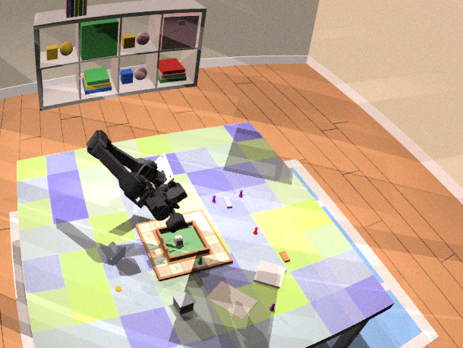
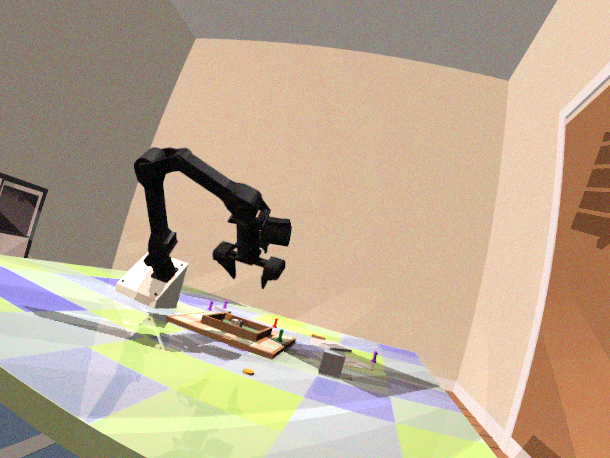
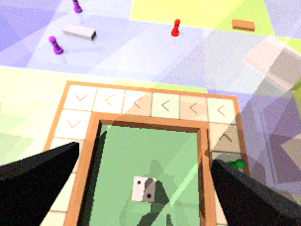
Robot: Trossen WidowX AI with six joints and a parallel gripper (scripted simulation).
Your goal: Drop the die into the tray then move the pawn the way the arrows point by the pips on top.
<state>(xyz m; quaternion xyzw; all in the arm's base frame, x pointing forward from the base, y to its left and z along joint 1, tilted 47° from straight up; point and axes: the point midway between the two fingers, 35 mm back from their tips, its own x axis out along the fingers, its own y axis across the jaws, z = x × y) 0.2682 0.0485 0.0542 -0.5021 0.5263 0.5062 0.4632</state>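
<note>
Now: gripper tip 12 cm short of the green pawn, 3 cm to the right of it and 12 cm above it. From my gripper tip the other things lie so: red pawn (2 cm ahead, 30 cm to the left, 13 cm below); white die (1 cm to the right, 12 cm below); green tray floor (14 cm below).
</note>
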